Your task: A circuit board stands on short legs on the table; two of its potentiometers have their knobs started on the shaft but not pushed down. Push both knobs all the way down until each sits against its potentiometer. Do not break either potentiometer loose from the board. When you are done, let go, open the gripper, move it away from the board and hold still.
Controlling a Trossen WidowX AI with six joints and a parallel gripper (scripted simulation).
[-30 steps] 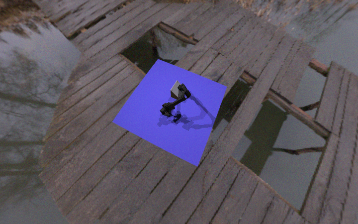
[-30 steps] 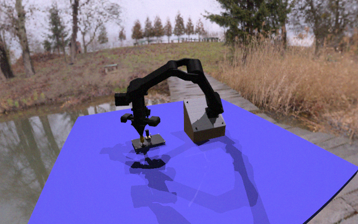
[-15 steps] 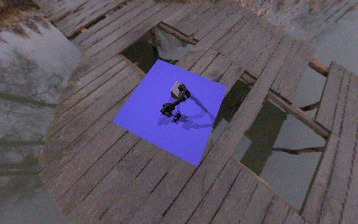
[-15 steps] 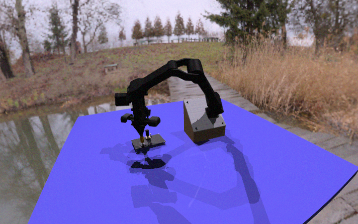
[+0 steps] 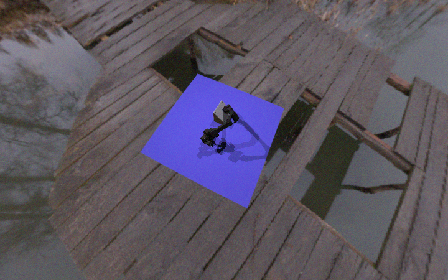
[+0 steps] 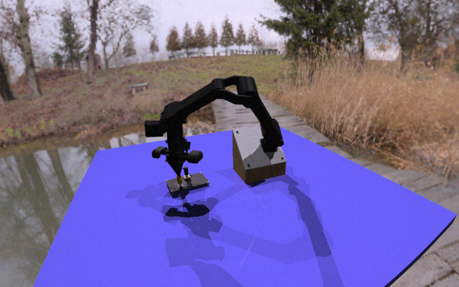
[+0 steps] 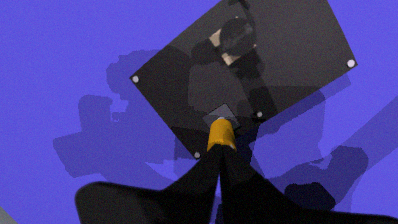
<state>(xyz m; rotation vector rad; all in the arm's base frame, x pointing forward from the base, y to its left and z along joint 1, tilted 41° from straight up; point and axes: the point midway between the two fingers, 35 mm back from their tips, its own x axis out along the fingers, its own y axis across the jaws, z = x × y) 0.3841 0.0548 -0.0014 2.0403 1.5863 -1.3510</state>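
The orange knob is 1 cm below my gripper tip. From my gripper tip the other things lie so: black knob (6 cm to the right, 3 cm behind, 1 cm below).
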